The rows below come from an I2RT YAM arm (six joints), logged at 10 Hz.
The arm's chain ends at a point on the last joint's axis. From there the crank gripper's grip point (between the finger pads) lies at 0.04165 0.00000 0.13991 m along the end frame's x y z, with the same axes.
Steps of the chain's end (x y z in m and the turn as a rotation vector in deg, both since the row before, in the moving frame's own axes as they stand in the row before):
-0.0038, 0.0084, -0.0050, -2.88, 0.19, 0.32
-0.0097, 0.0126, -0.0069, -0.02, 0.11, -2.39
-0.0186, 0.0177, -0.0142, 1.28, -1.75, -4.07
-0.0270, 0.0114, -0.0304, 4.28, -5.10, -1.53
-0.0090, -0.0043, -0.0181, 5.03, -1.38, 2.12
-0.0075, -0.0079, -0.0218, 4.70, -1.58, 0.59
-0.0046, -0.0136, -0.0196, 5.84, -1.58, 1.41
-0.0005, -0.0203, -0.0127, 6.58, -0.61, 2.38
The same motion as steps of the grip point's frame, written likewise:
-0.0034, 0.0157, -0.0053, -2.88, 0.19, 0.32
-0.0095, 0.0109, -0.0070, -0.02, 0.11, -2.39
-0.0231, 0.0118, -0.0131, 1.28, -1.75, -4.07
-0.0397, -0.0001, -0.0277, 4.28, -5.10, -1.53
-0.0122, -0.0151, -0.0176, 5.03, -1.38, 2.12
-0.0113, -0.0190, -0.0212, 4.70, -1.58, 0.59
-0.0083, -0.0269, -0.0192, 5.84, -1.58, 1.41
-0.0017, -0.0347, -0.0131, 6.58, -0.61, 2.38

